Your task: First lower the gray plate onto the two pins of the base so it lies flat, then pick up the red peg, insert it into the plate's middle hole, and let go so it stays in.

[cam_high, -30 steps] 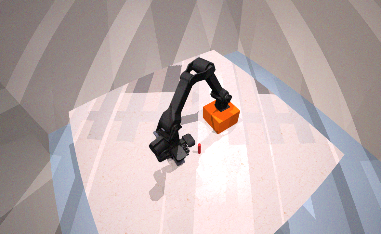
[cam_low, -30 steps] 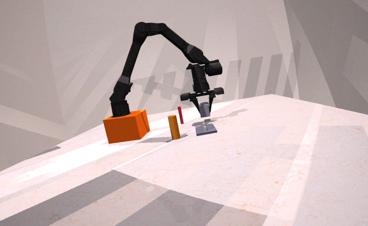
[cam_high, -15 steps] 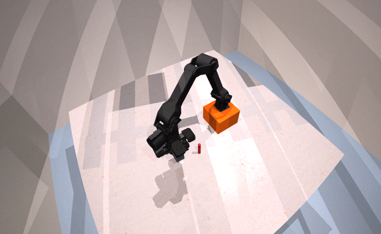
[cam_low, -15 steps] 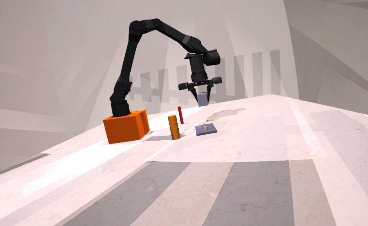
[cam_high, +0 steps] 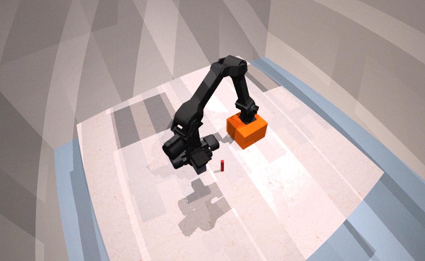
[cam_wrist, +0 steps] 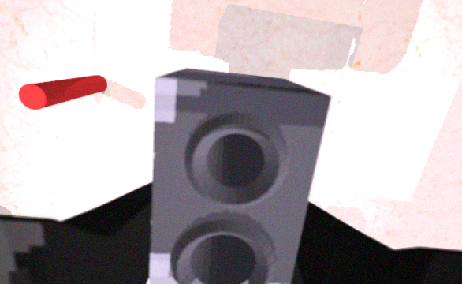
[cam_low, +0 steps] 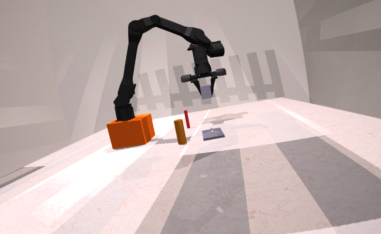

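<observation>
Now: the gray base 16 cm to the right of my gripper tip, 12 cm below it and 1 cm ahead of it. From my gripper tip the other things lie so: gray plate (3 cm above); then orange-brown cylinder (22 cm to the right, 9 cm below, 9 cm behind); then red peg (11 cm behind, 9 cm below, 2 cm to the left).
</observation>
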